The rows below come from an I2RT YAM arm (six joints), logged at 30 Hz.
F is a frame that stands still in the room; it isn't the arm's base.
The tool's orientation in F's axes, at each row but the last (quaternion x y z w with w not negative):
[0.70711 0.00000 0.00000 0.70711]
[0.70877 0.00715 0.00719 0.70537]
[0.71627 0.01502 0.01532 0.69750]
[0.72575 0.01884 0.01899 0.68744]
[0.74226 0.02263 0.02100 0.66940]
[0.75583 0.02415 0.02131 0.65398]
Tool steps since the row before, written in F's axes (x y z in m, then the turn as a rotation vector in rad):
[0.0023 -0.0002 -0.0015 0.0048 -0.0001 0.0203]
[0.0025 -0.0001 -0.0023 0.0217 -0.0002 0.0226]
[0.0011 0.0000 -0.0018 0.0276 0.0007 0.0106]
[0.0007 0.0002 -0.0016 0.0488 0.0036 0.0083]
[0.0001 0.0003 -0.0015 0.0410 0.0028 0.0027]
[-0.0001 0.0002 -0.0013 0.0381 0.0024 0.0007]
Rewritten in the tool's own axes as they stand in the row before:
[0.0023 -0.0015 0.0002 0.0048 0.0203 0.0001]
[0.0025 -0.0023 0.0002 0.0217 0.0226 0.0005]
[0.0011 -0.0018 0.0001 0.0276 0.0106 0.0002]
[0.0007 -0.0016 -0.0001 0.0489 0.0082 -0.0014]
[0.0001 -0.0015 -0.0001 0.0411 0.0026 -0.0005]
[-0.0001 -0.0013 0.0000 0.0382 0.0007 0.0000]

